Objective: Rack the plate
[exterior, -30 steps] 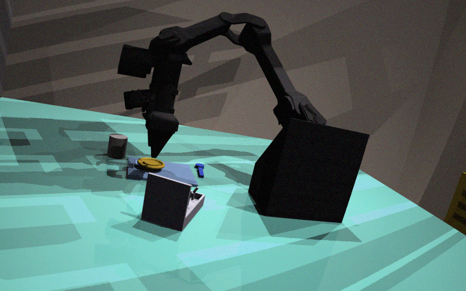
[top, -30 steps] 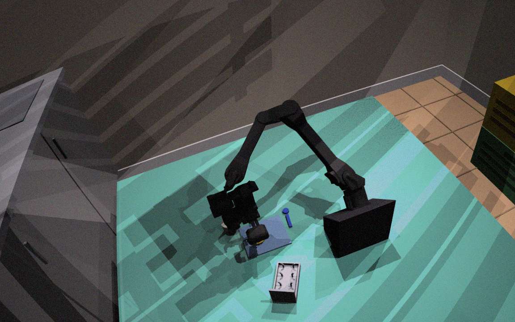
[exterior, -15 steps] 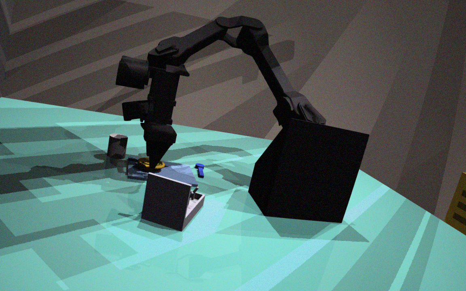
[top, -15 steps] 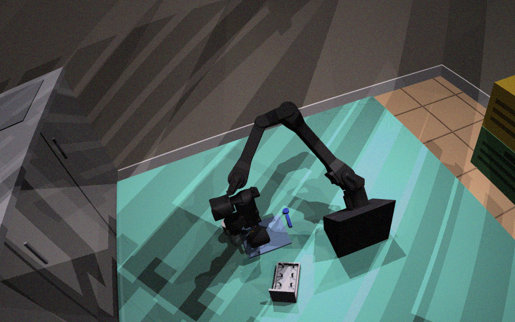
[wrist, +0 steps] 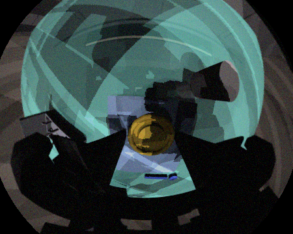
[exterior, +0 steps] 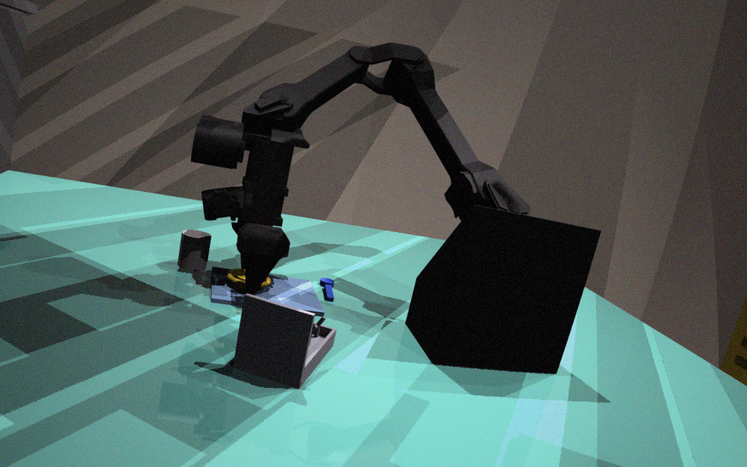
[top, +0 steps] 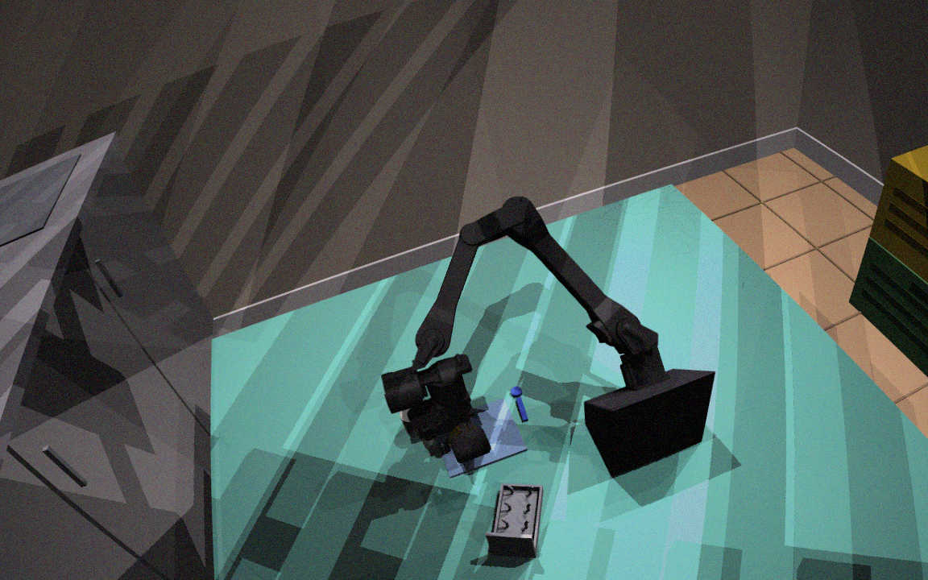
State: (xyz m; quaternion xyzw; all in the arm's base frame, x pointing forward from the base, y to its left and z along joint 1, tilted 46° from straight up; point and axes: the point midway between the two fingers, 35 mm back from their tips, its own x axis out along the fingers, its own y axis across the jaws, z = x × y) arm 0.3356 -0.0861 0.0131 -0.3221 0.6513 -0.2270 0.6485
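Now: the blue mat 3 cm behind my gripper tip. From my gripper tip the other things lie so: cup (9 cm ahead, 7 cm to the right, 2 cm above); then blue spoon (12 cm behind, 6 cm to the right); then yellow plate (1 cm above).
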